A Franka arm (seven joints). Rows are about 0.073 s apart.
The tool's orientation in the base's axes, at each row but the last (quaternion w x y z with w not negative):
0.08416 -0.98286 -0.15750 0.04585
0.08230 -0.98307 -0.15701 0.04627
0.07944 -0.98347 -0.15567 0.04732
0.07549 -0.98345 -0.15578 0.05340
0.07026 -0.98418 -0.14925 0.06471
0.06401 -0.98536 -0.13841 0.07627
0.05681 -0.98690 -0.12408 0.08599
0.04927 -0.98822 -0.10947 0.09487
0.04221 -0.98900 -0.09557 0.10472
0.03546 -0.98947 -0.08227 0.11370
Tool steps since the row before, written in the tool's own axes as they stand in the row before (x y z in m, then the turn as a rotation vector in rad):
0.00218 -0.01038 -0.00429 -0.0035 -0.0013 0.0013
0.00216 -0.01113 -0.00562 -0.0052 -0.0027 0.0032
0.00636 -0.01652 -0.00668 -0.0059 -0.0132 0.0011
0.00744 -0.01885 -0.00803 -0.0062 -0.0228 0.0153
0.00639 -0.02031 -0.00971 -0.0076 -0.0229 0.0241
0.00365 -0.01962 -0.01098 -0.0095 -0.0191 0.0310
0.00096 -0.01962 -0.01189 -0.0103 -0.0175 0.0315
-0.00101 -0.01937 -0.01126 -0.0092 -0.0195 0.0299
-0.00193 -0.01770 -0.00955 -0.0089 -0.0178 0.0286
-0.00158 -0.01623 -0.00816 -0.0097 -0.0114 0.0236
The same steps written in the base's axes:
-0.00057 0.00976 0.00594 -0.0039 0.0003 -0.0008
-0.00065 0.01029 0.00734 -0.0061 0.0014 -0.0023
0.00188 0.01656 0.00896 -0.0097 0.0107 0.0016
0.00244 0.01900 0.01040 -0.0146 0.0215 -0.0108
0.00171 0.01998 0.01205 -0.0173 0.0222 -0.0192
0.00015 0.01859 0.01317 -0.0193 0.0188 -0.0263
-0.00151 0.01805 0.01411 -0.0197 0.0171 -0.0269
-0.00274 0.01772 0.01347 -0.0188 0.0192 -0.0253
-0.00299 0.01633 0.01152 -0.0179 0.0175 -0.0243
-0.00215 0.01528 0.00972 -0.0165 0.0108 -0.0198

